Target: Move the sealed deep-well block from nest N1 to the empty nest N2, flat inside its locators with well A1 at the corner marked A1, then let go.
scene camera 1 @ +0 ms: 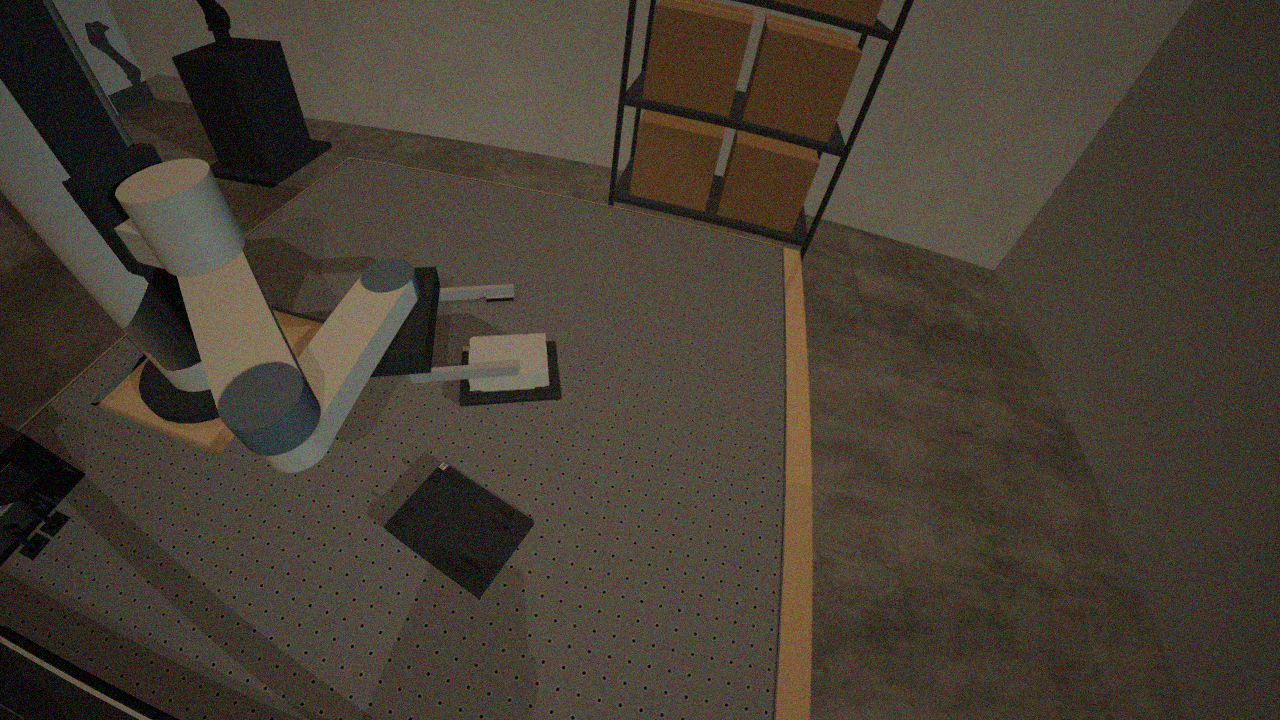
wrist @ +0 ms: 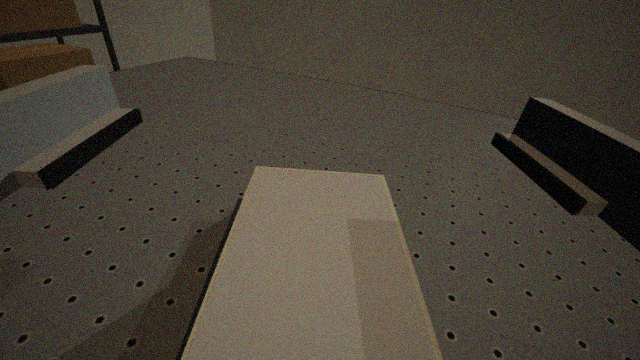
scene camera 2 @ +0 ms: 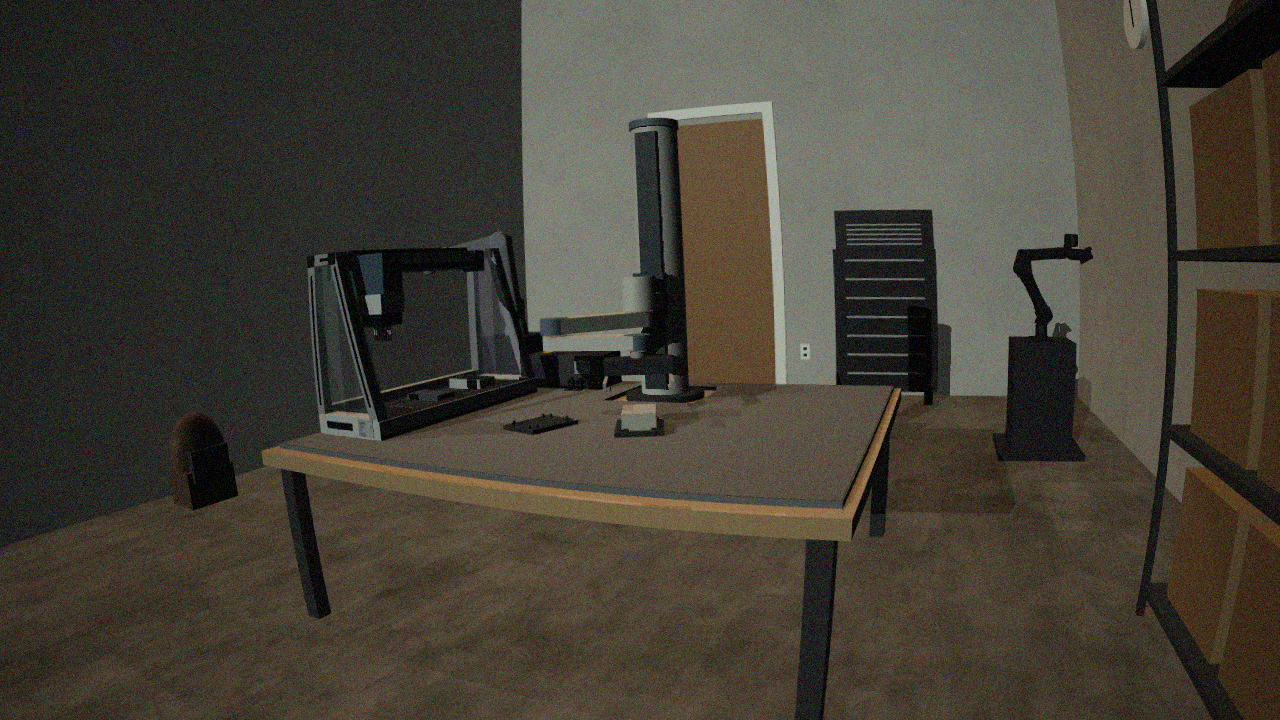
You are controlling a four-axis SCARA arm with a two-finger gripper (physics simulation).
Observation:
My gripper carries nothing. Also in view: a deep-well block. I also see a dark square plate.
My gripper is seen too in the wrist view.

